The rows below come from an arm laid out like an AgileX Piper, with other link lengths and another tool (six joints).
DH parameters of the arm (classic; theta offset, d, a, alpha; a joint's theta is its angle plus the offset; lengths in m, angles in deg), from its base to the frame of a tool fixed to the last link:
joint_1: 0 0.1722 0 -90
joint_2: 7.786 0 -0.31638 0
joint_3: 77.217 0 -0.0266 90
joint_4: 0 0.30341 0 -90
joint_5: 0 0 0 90
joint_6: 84 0.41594 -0.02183 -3.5
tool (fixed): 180 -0.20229 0 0
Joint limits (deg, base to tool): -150..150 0..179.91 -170..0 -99.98..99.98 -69.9..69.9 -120..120
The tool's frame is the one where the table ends.
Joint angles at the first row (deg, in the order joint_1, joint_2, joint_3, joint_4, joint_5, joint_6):
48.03 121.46 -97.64 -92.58 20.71 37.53
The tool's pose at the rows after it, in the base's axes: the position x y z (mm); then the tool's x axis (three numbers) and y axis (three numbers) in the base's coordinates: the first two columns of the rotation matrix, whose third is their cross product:
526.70, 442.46, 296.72, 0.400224, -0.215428, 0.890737, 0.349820, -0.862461, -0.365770
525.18, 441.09, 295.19, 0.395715, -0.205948, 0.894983, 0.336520, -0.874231, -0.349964
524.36, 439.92, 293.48, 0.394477, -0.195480, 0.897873, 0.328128, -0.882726, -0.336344
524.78, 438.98, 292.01, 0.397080, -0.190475, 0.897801, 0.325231, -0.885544, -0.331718
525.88, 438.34, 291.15, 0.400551, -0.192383, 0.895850, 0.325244, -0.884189, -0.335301
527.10, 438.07, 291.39, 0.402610, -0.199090, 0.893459, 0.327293, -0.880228, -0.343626
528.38, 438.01, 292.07, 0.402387, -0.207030, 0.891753, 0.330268, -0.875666, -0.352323
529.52, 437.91, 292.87, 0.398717, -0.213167, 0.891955, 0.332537, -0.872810, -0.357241
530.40, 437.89, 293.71, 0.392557, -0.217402, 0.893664, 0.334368, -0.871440, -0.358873
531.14, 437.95, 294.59, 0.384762, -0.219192, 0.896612, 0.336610, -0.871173, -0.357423
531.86, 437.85, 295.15, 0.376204, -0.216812, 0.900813, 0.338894, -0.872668, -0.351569
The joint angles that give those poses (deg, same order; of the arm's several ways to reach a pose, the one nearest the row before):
48.50 121.53 -97.65 -91.18 22.41 35.87
48.93 121.59 -97.66 -89.89 23.91 34.19
49.16 121.65 -97.65 -88.77 24.82 32.65
49.10 121.70 -97.66 -88.07 24.92 31.80
48.91 121.74 -97.65 -87.94 24.57 31.82
48.68 121.74 -97.65 -88.35 24.05 32.56
48.46 121.76 -97.66 -89.25 23.56 33.76
48.33 121.82 -97.66 -90.46 23.36 35.11
48.28 121.91 -97.65 -91.82 23.40 36.47
48.27 122.02 -97.66 -93.23 23.56 37.70
48.27 122.14 -97.65 -94.44 23.81 38.52

